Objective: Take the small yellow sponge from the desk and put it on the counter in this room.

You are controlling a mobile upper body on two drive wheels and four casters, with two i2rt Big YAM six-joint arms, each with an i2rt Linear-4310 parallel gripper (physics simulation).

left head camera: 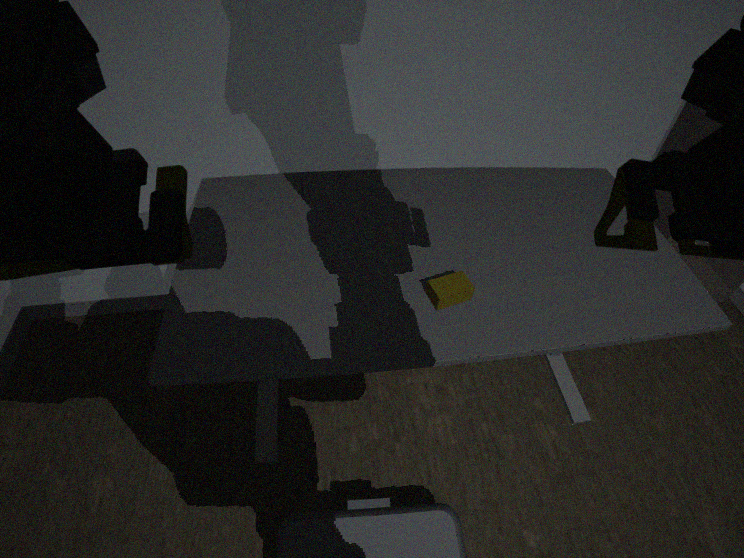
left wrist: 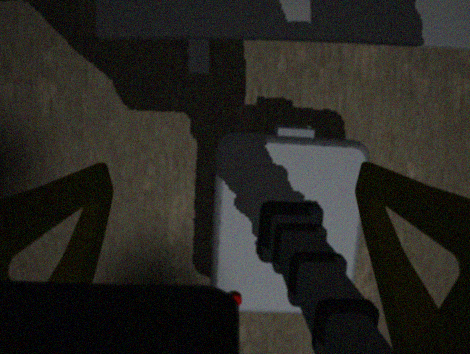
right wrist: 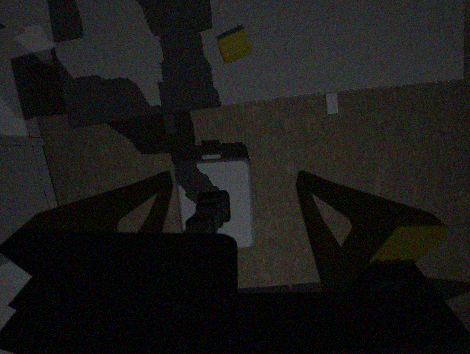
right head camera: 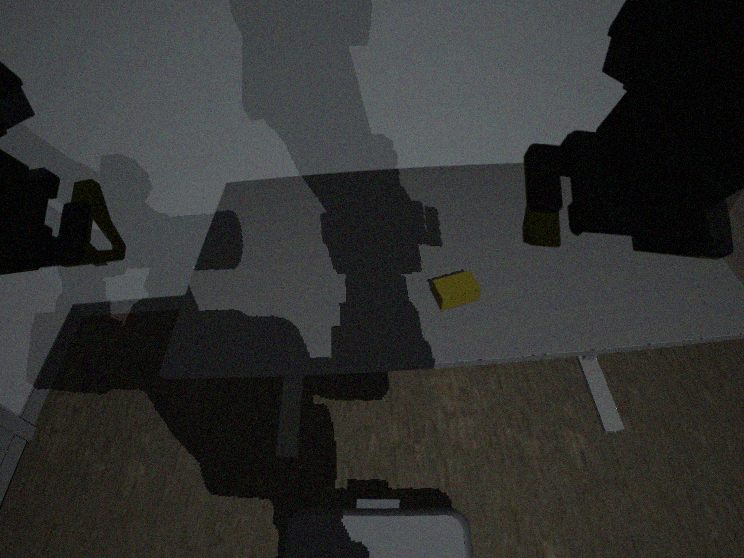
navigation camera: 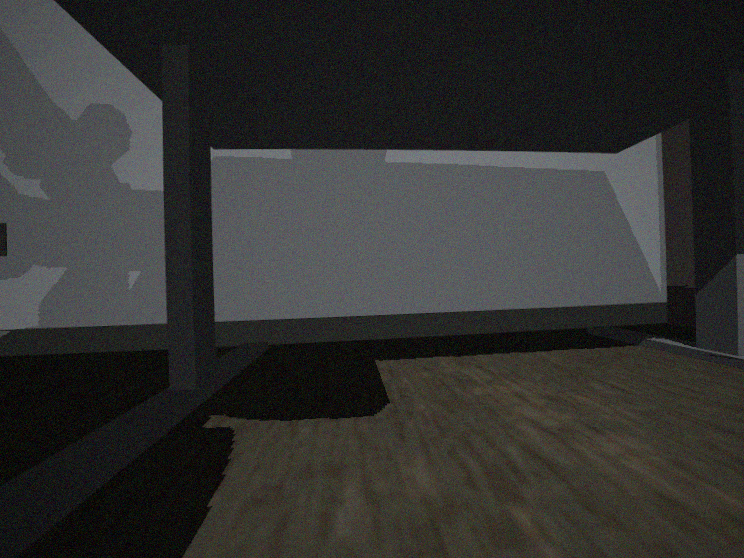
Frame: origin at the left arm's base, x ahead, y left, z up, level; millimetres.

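Seen in the pictures: left gripper, fingertip midpoint: (left head camera: 133, 255) (left wrist: 234, 176) (right head camera: 79, 258); right gripper, fingertip midpoint: (left head camera: 639, 243) (right wrist: 234, 177) (right head camera: 580, 238).
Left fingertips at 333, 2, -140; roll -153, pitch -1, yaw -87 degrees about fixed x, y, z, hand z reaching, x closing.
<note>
A point is followed by its place in that frame, as x, y, z.
The small yellow sponge (left head camera: 450, 290) @[699, -431, -645] (right head camera: 457, 290) @[700, -437, -645] (right wrist: 235, 46) @[709, -441, -645] lies on the grey desk (left head camera: 540, 300) @[691, -682, -690] (right head camera: 540, 306) @[678, -644, -690] (right wrist: 360, 50) @[686, -881, -690], right of the middle and nearer its front edge. It lies just right of a dark arm-shaped shadow. My left gripper (left head camera: 171, 240) (right head camera: 93, 243) @[333, 2, -140] (left wrist: 234, 176) @[333, 2, -140] is open and empty, well to the left of the sponge. My right gripper (left head camera: 628, 237) @[334, -445, -141] (right head camera: 542, 231) (right wrist: 234, 177) @[334, -445, -141] is open and empty, to the right of the sponge. Neither gripper touches the sponge. I cannot identify the counter for certain in these views.
My pale base (left head camera: 408, 531) @[248, -329, -1149] (right head camera: 414, 531) @[256, -328, -1150] (left wrist: 325, 175) @[201, -332, -1150] (right wrist: 235, 190) @[105, -374, -1150] stands before the desk's front edge. Pale desk feet (left head camera: 567, 387) (right head camera: 602, 393) reach over the wooden floor. A desk leg (navigation camera: 180, 240) @[852, 135, -1097] stands at the left. A wall (navigation camera: 420, 240) @[1358, -437, -1038] rises behind the desk. Pale furniture (right head camera: 15, 384) shows at far left.
</note>
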